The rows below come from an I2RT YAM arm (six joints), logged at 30 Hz.
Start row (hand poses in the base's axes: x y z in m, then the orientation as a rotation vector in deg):
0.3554, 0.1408, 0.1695, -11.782, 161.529, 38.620
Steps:
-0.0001, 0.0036, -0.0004, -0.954, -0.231, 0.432
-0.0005, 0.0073, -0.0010, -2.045, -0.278, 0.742
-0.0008, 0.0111, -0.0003, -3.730, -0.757, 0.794
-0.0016, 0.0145, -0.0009, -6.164, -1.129, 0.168
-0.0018, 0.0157, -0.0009, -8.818, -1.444, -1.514
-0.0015, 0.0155, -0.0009, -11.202, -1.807, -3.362
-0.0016, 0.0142, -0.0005, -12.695, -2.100, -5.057
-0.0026, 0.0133, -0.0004, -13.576, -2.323, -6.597
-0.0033, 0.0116, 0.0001, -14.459, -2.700, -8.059
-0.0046, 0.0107, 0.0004, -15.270, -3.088, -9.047
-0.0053, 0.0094, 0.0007, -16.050, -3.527, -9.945
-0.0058, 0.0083, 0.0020, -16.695, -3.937, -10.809
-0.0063, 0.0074, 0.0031, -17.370, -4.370, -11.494
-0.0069, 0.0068, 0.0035, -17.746, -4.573, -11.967
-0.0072, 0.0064, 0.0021, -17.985, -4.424, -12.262
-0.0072, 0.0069, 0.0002, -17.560, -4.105, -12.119
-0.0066, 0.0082, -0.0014, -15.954, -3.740, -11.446
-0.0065, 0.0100, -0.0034, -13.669, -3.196, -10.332
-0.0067, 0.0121, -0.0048, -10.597, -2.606, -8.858
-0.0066, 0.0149, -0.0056, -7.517, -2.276, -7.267
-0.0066, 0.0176, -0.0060, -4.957, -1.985, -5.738
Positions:
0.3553, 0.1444, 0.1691, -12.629, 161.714, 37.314
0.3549, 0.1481, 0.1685, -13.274, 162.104, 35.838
0.3546, 0.1519, 0.1692, -13.772, 162.257, 33.353
0.3538, 0.1553, 0.1686, -13.401, 162.668, 29.702
0.3536, 0.1565, 0.1686, -11.552, 163.022, 25.536
0.3539, 0.1563, 0.1686, -9.442, 163.124, 21.710
0.3538, 0.1550, 0.1690, -7.388, 162.996, 19.194
0.3528, 0.1541, 0.1691, -5.442, 162.762, 17.593
0.3521, 0.1524, 0.1696, -3.661, 162.359, 15.979
0.3508, 0.1515, 0.1699, -2.540, 161.987, 14.566
0.3501, 0.1502, 0.1702, -1.561, 161.560, 13.211
0.3496, 0.1491, 0.1715, -0.603, 161.126, 12.062
0.3491, 0.1482, 0.1726, 0.093, 160.701, 10.908
0.3485, 0.1476, 0.1730, 0.616, 160.478, 10.254
0.3482, 0.1472, 0.1716, 1.031, 160.601, 9.883
0.3482, 0.1477, 0.1697, 1.007, 160.859, 10.557
0.3488, 0.1490, 0.1681, 0.454, 161.038, 13.001
0.3489, 0.1508, 0.1661, -0.541, 161.287, 16.527
0.3487, 0.1529, 0.1647, -1.898, 161.365, 21.251
0.3488, 0.1557, 0.1639, -3.502, 161.078, 25.965
0.3488, 0.1584, 0.1635, -5.120, 160.780, 29.932

